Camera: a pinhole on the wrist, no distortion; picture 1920 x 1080 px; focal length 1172.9 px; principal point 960.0 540.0 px. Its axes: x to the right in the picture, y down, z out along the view. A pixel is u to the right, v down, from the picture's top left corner.
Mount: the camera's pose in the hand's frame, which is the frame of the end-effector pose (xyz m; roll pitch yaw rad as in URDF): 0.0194 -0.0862 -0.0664 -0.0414 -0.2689 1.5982
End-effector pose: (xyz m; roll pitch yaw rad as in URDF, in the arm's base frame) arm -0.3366 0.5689 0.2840 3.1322 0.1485 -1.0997
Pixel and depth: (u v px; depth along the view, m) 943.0 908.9 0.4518
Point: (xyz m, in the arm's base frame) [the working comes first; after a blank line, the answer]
In the camera's frame: -0.0065 0.1421 0.4518

-0.2341 0.8344 -0.0550
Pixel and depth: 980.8 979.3 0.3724
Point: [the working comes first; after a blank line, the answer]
In the camera's frame: 0.0066 0.1395 0.3724

-0.2565 0.8053 0.0167
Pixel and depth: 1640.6 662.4 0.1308
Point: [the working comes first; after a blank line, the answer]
In the camera's frame: 0.0759 0.0136 0.1308

-0.3000 0.6015 0.2053
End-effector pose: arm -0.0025 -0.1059 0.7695 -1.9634 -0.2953 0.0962
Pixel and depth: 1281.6 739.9 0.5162
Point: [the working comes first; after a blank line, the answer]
In the camera's frame: 0.1415 0.0880 0.5162

-0.1048 0.3499 0.6517
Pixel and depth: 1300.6 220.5 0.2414
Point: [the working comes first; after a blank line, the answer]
In the camera's frame: 0.0701 -0.0658 0.2414

0.0481 0.1044 0.7951
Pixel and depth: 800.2 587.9 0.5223
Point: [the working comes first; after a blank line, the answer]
In the camera's frame: -0.0712 0.0213 0.5223

-0.0999 0.3848 0.8718
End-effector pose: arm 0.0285 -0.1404 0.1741 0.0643 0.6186 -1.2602
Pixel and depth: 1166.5 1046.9 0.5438
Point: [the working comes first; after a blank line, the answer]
In the camera's frame: 0.0957 0.2350 0.5438

-0.1128 -0.2656 0.6887
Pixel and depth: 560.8 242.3 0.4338
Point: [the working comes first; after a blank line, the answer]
In the camera's frame: -0.1476 -0.1101 0.4338

-0.2345 -0.5053 0.3449
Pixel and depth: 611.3 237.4 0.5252
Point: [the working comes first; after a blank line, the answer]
In the camera's frame: -0.1561 -0.1355 0.5252

-0.2497 -0.5809 0.4007
